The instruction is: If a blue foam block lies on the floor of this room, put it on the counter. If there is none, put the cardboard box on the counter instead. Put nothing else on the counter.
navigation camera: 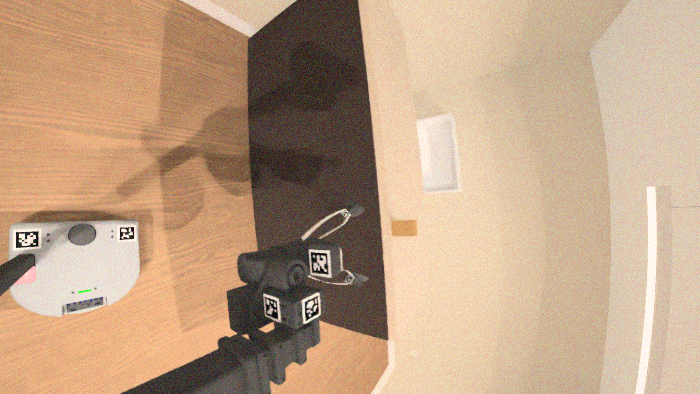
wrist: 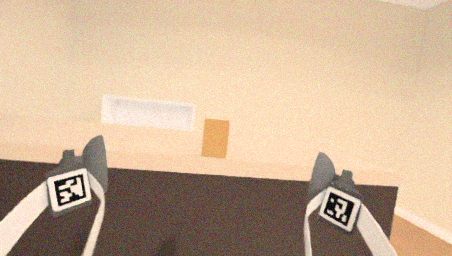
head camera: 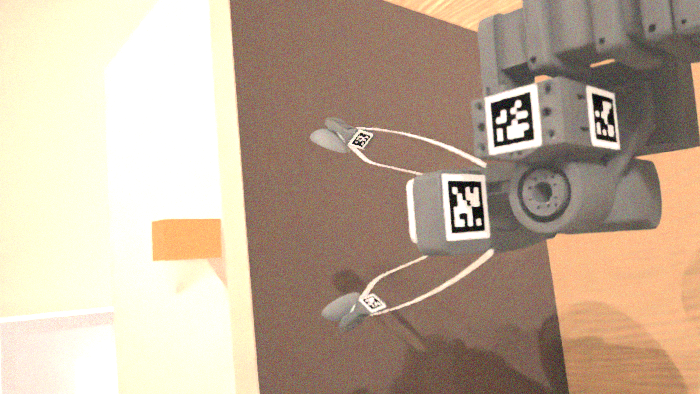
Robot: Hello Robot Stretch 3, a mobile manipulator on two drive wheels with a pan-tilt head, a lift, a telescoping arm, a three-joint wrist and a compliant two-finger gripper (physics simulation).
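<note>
An orange-brown box (head camera: 186, 240) (navigation camera: 404, 228) (wrist: 215, 138), the cardboard box by its look, stands on the light top of the counter (head camera: 165, 150) (navigation camera: 395, 150) (wrist: 50, 132), close to its front edge. My gripper (head camera: 335, 223) (navigation camera: 358, 244) (wrist: 211, 162) is open, its two fingers wide apart with no object between them. It is in front of the counter's dark front face, short of the top's front edge, and apart from the box. In the wrist view the box appears beyond and between the fingertips. A blue foam block does not show in these views.
A white, shallow, tray-like shape (head camera: 55, 355) (navigation camera: 440, 152) (wrist: 147, 114) is behind the counter top, beside the box. My base (navigation camera: 75, 270) stands on the wooden floor (navigation camera: 100, 125) in front of the counter. Shadows of the robot fall on the floor and the counter's front.
</note>
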